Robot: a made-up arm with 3 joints.
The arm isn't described. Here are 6 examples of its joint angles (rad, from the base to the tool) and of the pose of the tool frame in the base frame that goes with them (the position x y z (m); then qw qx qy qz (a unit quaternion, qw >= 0)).
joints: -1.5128 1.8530 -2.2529
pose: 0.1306 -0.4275 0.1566 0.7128 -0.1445 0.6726 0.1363
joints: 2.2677 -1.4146 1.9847
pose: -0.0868 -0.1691 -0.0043 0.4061 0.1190 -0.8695 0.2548
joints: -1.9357 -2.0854 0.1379
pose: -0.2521 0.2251 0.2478 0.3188 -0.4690 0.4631 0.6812
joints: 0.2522 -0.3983 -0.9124
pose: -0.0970 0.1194 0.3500 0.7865 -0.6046 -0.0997 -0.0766
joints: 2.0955 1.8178 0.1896
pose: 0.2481 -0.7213 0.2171 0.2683 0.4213 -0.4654 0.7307
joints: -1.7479 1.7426 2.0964
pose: -0.2679 -0.2983 0.1975 0.2193 -0.6032 0.2620 0.7207
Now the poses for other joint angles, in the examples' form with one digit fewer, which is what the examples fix.
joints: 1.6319 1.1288 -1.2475
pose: -0.316 -0.473 0.060 0.684 -0.041 -0.727 -0.043
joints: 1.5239 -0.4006 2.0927
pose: -0.077 -0.386 0.083 0.480 0.542 -0.458 0.517
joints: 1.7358 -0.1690 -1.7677
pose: -0.102 0.081 0.062 0.366 -0.533 -0.432 -0.629
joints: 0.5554 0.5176 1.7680
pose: -0.003 -0.527 0.052 0.399 0.875 -0.114 0.249
